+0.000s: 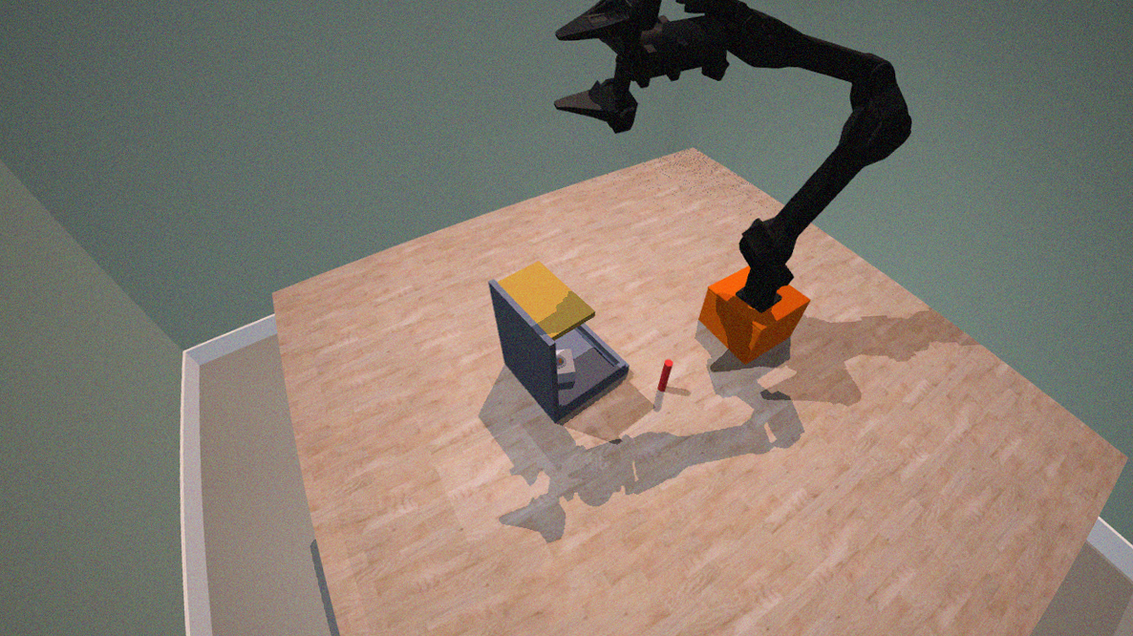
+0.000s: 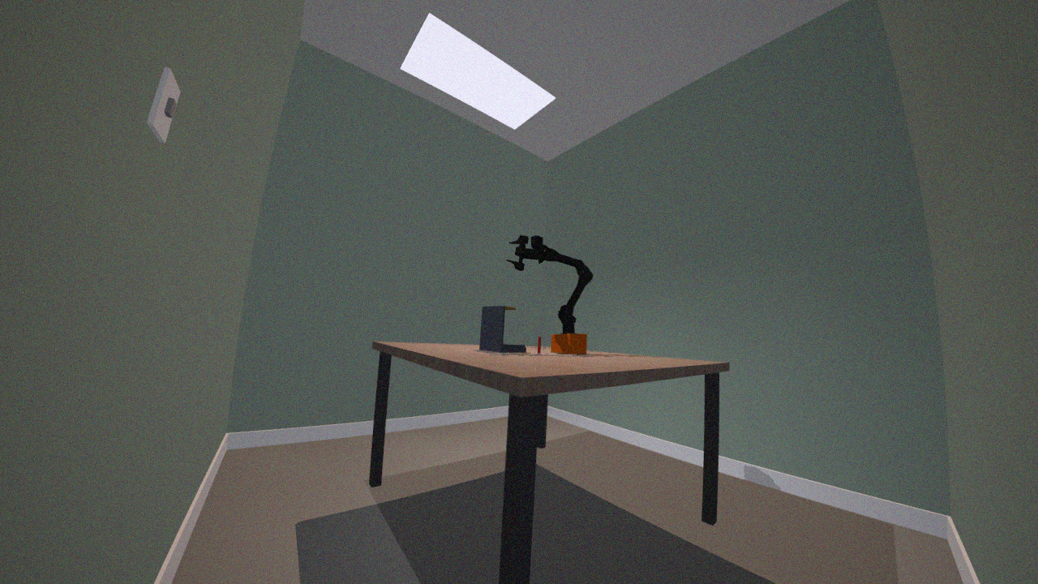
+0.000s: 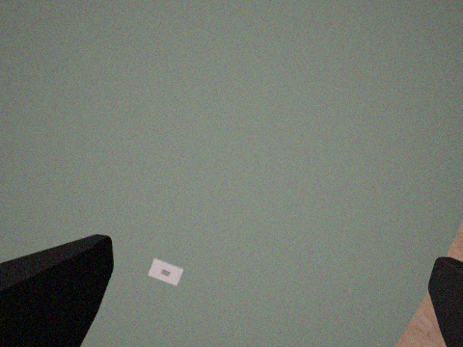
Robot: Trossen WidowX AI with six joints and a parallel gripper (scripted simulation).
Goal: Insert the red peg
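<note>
The red peg is 48 cm below my gripper tip, 16 cm to the left of it and 11 cm behind it. Also, from my gripper tip: yellow roof 31 cm below, 5 cm ahead, 2 cm to the left.
</note>
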